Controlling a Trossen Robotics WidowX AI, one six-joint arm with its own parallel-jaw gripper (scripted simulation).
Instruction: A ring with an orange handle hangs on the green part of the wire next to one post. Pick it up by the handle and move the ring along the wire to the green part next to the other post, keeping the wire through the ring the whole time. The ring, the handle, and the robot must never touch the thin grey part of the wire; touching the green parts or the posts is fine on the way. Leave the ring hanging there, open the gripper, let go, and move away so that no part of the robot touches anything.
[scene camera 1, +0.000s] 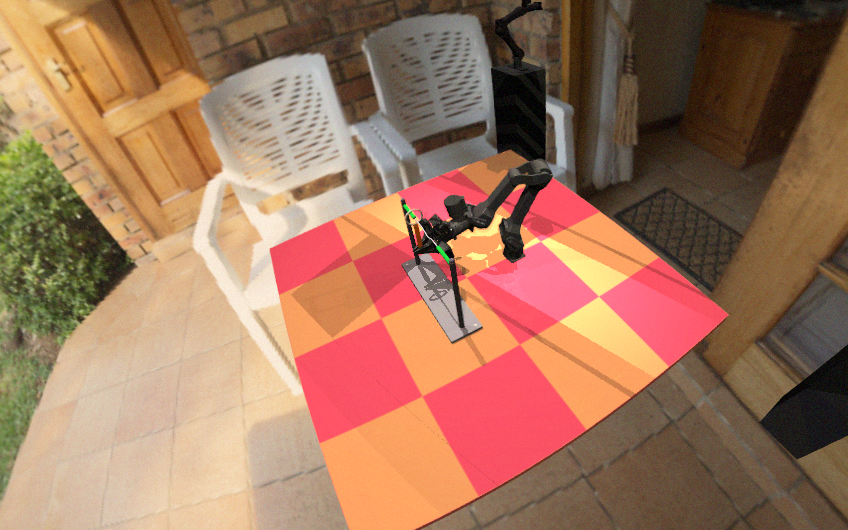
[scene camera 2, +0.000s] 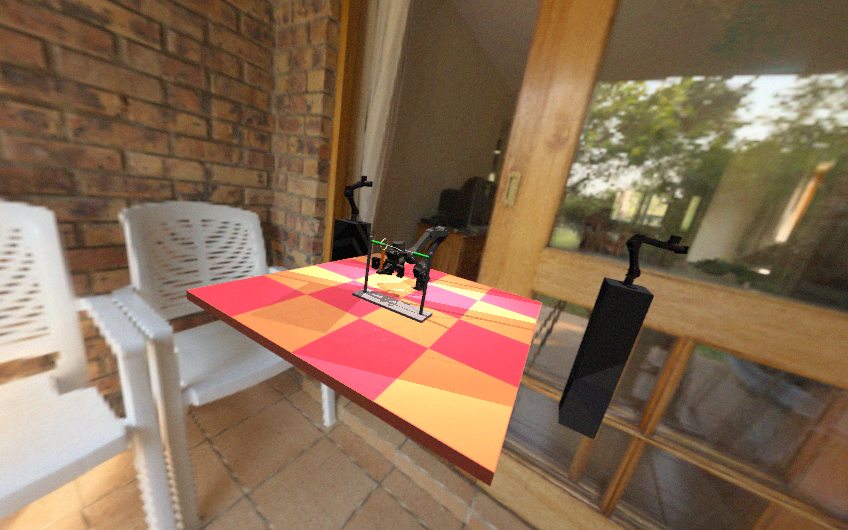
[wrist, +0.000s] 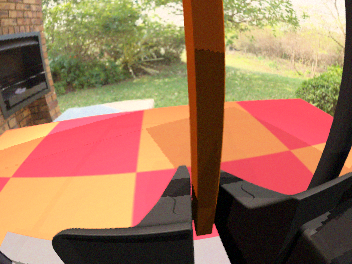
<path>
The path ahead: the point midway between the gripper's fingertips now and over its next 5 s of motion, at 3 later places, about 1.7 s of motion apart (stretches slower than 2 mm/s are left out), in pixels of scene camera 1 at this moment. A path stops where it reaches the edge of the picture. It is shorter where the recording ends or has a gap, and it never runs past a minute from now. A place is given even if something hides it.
The gripper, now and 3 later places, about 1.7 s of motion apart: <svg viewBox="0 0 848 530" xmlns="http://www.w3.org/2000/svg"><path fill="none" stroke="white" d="M413 252L419 261L430 277L436 285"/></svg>
</path>
